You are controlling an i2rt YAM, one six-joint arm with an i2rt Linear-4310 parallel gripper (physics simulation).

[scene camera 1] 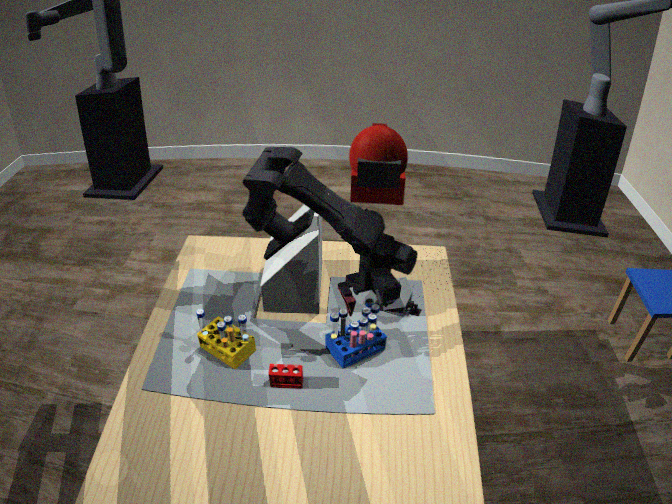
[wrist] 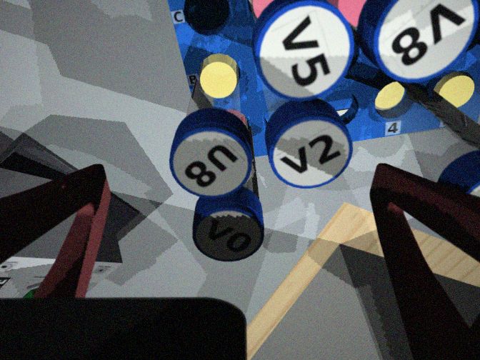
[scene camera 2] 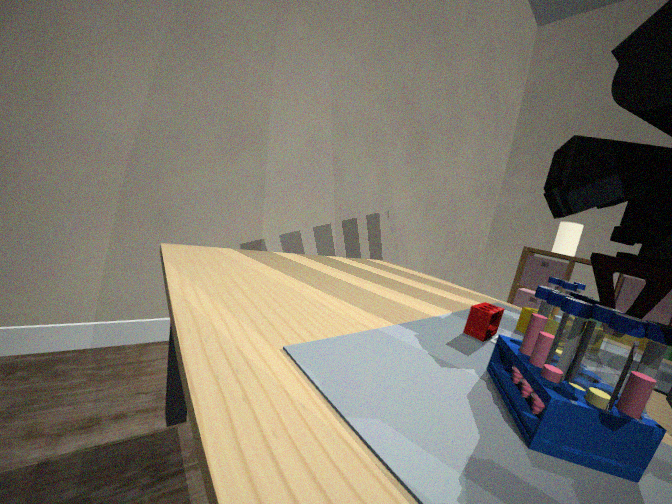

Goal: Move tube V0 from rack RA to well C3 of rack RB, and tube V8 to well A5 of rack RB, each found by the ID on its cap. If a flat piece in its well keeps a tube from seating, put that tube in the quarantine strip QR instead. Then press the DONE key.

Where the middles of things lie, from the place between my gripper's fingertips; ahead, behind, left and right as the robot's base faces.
Labels:
I see the grey box with green button [wrist: 32,264] 14 cm behind my hand, 8 cm to the left of it and 5 cm below it.

